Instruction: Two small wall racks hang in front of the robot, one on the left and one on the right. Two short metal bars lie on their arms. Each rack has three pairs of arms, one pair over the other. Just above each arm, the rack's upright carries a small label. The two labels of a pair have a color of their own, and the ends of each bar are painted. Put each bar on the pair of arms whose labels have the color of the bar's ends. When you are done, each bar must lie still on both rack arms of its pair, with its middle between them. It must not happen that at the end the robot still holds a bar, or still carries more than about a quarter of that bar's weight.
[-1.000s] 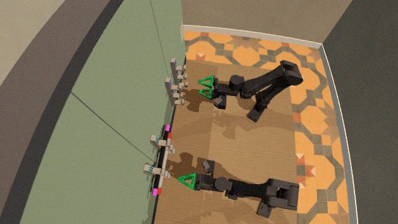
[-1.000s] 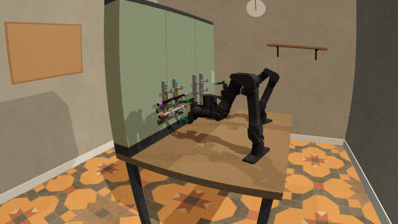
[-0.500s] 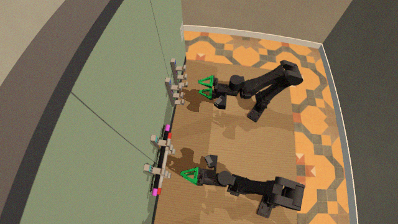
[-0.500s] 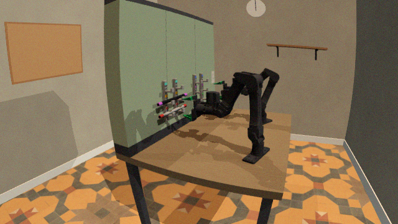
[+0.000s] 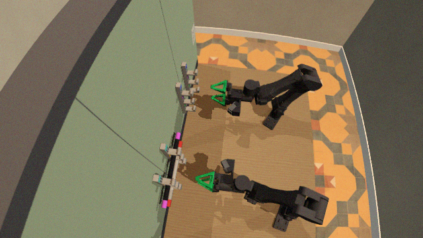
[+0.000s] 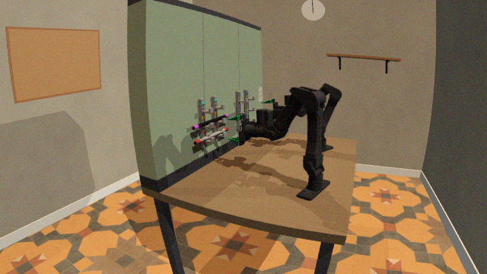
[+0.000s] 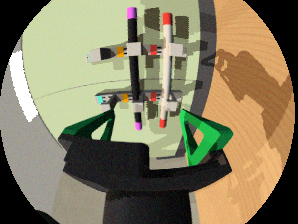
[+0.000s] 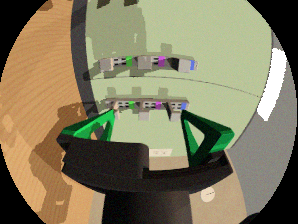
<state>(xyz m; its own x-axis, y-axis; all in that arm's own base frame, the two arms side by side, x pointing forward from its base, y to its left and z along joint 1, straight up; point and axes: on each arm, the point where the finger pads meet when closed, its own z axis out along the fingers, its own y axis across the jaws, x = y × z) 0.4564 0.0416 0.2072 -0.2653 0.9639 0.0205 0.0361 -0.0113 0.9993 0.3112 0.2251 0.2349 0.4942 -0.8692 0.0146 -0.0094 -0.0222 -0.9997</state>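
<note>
My left gripper is now 120 mm short of the bar, 40 mm to the left of it and 30 mm below it. The rest, counted from my left hand: green wall panel (230 mm to the right, 220 mm above, 190 mm ahead).
</note>
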